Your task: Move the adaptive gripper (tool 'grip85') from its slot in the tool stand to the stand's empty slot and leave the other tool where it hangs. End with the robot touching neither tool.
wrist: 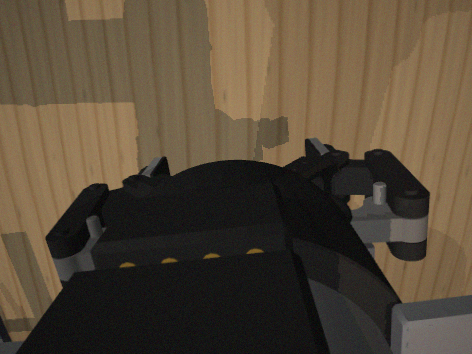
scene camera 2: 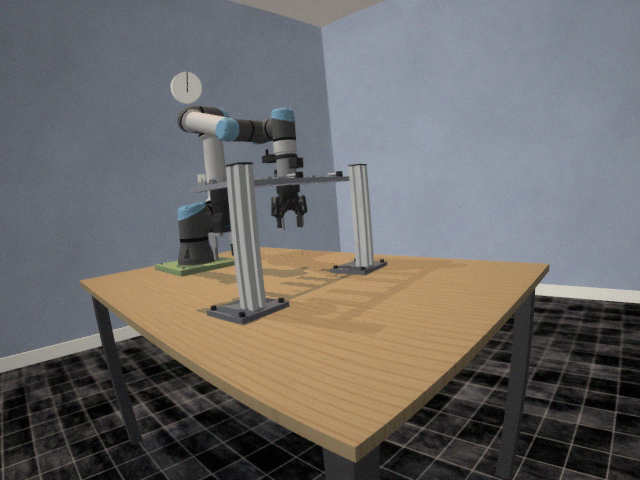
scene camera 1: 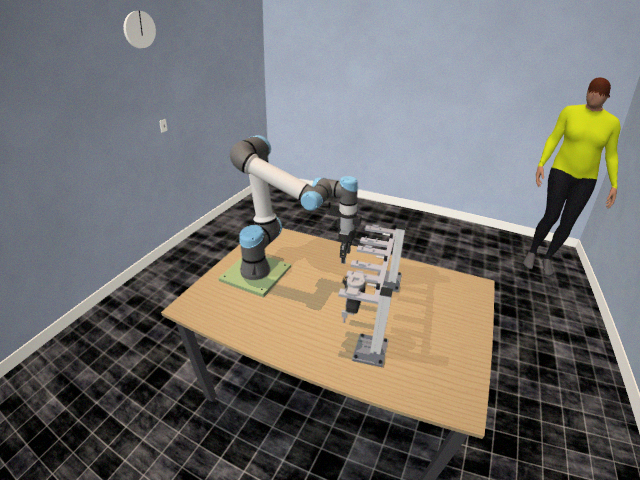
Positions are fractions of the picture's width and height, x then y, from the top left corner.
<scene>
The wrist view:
adaptive gripper: 0.49, 0.59
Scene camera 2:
parallel gripper: 0.35, 0.47
adaptive gripper: 0.45, 0.42
</scene>
